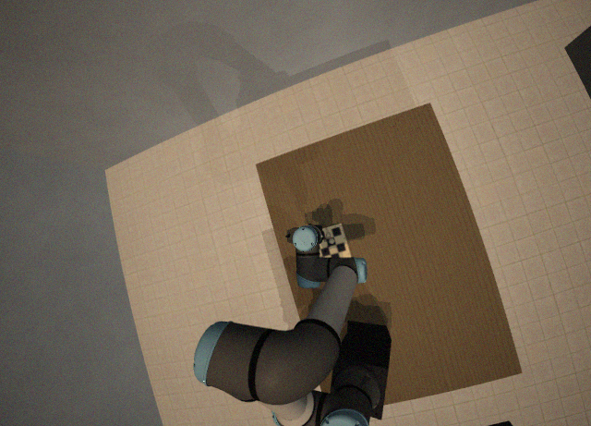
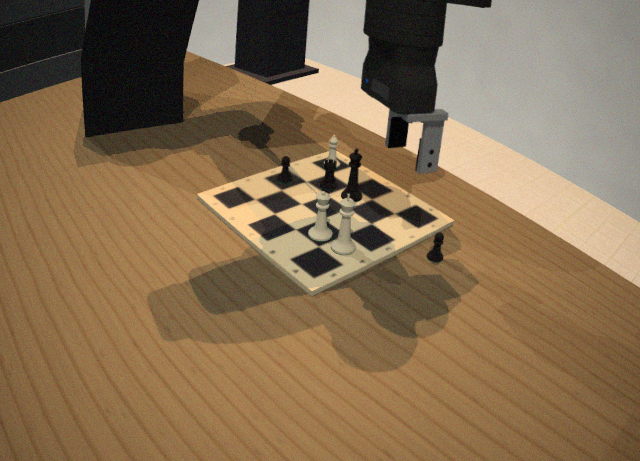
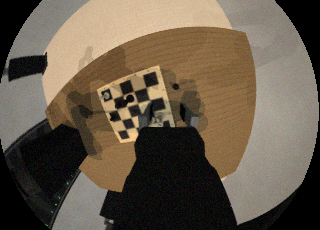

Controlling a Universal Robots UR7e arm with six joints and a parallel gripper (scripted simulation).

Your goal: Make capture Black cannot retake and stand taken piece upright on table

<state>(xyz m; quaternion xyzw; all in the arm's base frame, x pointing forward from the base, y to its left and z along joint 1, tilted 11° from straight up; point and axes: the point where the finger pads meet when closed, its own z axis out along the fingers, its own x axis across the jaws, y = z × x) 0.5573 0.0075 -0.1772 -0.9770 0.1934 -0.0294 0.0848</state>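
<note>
My hand is 9 cm above the white queen, 6 cm past it and 5 cm to the left of it. From my hand the other things lie so: white king 9 cm below, 5 cm to the right, 3 cm behind; then chessboard 12 cm below, 10 cm behind, 1 cm to the right; then tall black piece 10 cm behind, 9 cm below, 3 cm to the left.
</note>
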